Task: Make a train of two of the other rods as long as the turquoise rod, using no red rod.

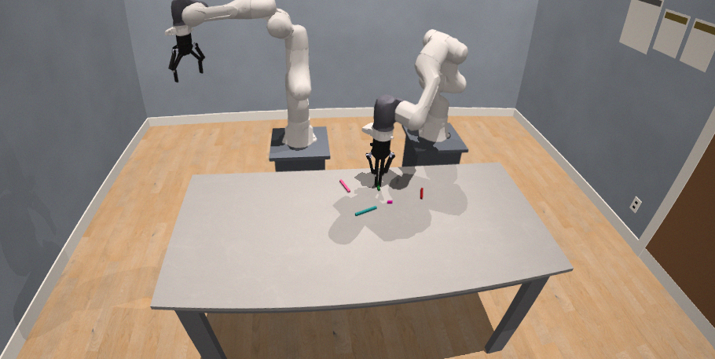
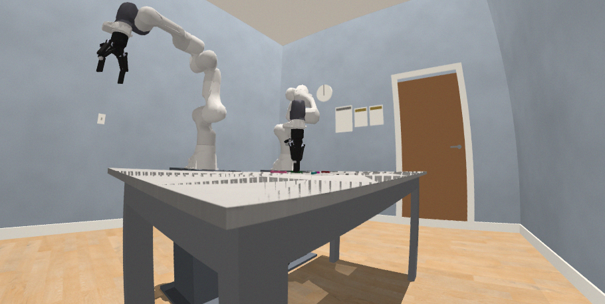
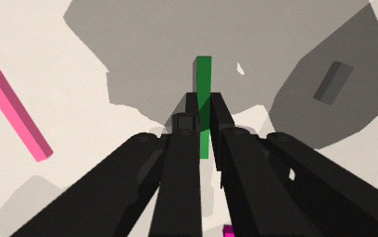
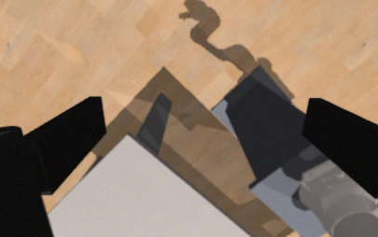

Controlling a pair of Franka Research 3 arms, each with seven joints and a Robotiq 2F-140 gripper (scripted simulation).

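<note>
The magenta rod is 13 cm ahead of my left hand, 3 cm to the left of it and 3 cm below it. The rest, counted from my left hand: grey rod: 10 cm to the left, 3 cm below, 2 cm behind; then pink rod: 15 cm to the right, 3 cm below, 1 cm behind; then green rod: 3 cm below.
</note>
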